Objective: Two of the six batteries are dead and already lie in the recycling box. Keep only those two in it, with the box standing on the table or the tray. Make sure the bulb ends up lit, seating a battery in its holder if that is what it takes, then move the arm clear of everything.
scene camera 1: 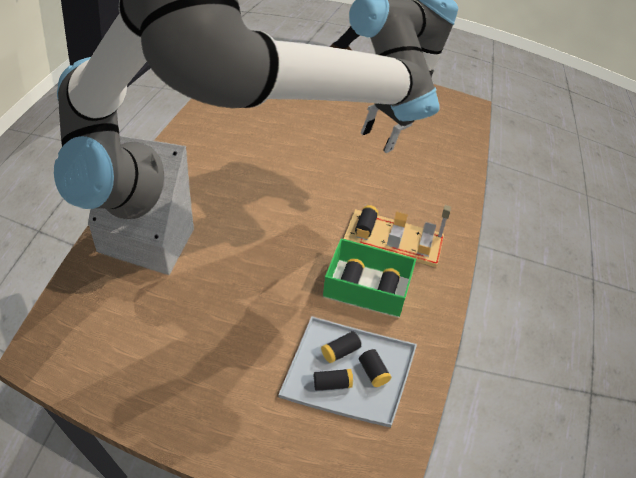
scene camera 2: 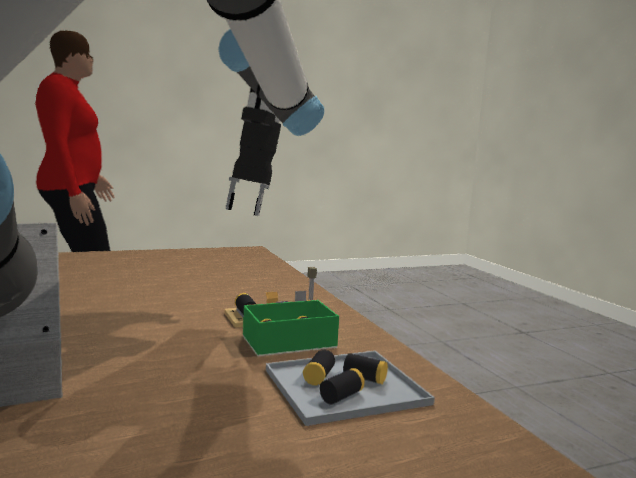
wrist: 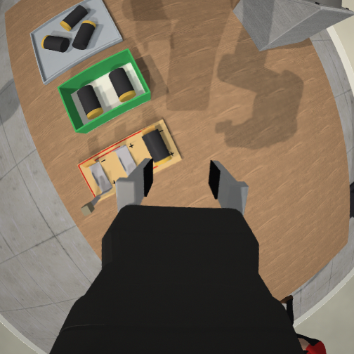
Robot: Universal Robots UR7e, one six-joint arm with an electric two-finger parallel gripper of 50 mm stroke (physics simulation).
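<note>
My gripper is open and empty, high above the table beyond the holder board. One battery lies in the end holder of the tan board; the other two holders are empty. The bulb on its post looks dull, with no glow. The green box stands upright on the table with two batteries inside, one and another. Three batteries lie on the tray.
The box stands between the board and the tray, close to the board. The robot's grey base block is on the table at the left in scene camera 1. A person in red stands behind the table.
</note>
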